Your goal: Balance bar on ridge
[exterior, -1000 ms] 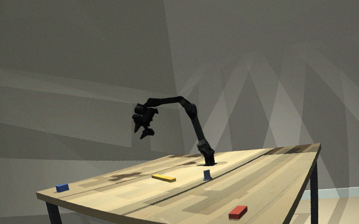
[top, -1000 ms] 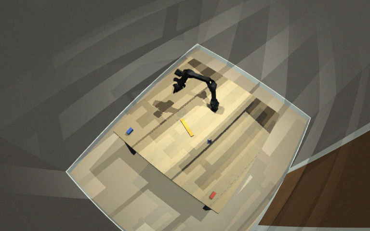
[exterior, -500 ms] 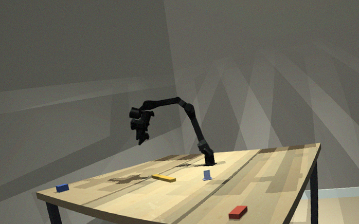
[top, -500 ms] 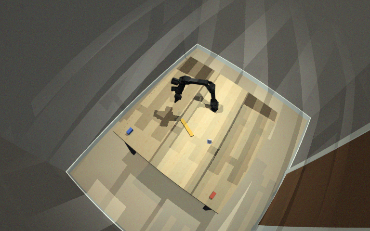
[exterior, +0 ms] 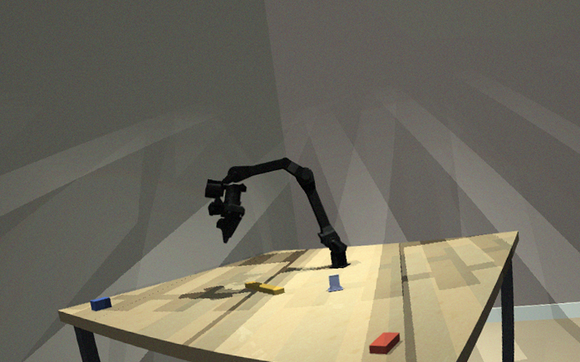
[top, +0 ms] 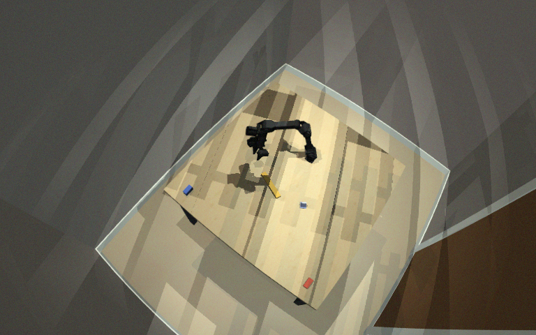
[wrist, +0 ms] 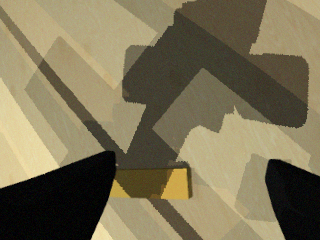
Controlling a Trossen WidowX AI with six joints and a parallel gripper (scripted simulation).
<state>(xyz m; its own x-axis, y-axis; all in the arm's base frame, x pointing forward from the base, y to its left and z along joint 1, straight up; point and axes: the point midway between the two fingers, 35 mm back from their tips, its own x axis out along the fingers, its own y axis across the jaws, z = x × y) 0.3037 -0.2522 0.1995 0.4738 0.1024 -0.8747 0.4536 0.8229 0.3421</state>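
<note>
Right now my gripper tip is 30 mm short of the yellow bar, 160 mm to the right of it and 160 mm above it. The rest, counted from my gripper tip: blue block: 420 mm ahead, 250 mm to the right, 150 mm below; then red block: 420 mm ahead, 750 mm to the left, 160 mm below.
</note>
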